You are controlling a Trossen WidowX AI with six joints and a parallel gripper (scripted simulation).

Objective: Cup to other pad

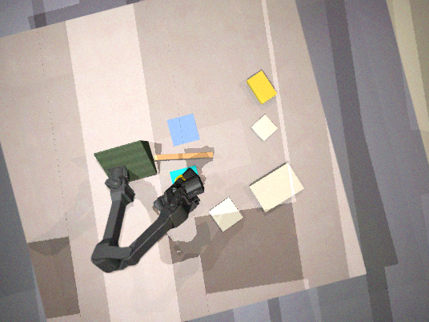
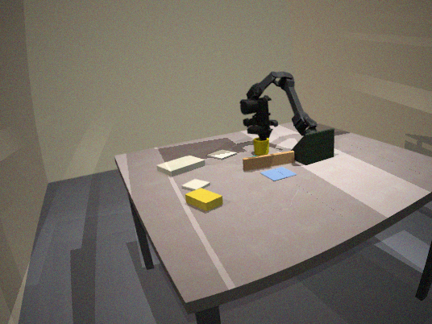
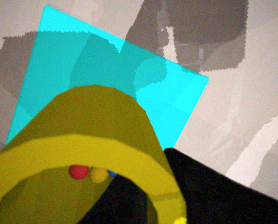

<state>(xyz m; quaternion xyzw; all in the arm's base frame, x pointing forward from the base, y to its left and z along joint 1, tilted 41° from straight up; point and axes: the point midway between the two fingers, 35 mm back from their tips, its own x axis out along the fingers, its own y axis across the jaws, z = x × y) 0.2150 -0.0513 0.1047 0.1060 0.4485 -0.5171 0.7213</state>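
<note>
Right now my gripper tip is 20 mm short of the cyan pad, 10 mm to the right of it and 70 mm above it. Round my gripper tip: orange marble 20 mm ahead, 30 mm to the left, 20 mm below; then red marble 30 mm ahead, 30 mm to the left, 20 mm below; then yellow cup 20 mm ahead, 20 mm to the left.
</note>
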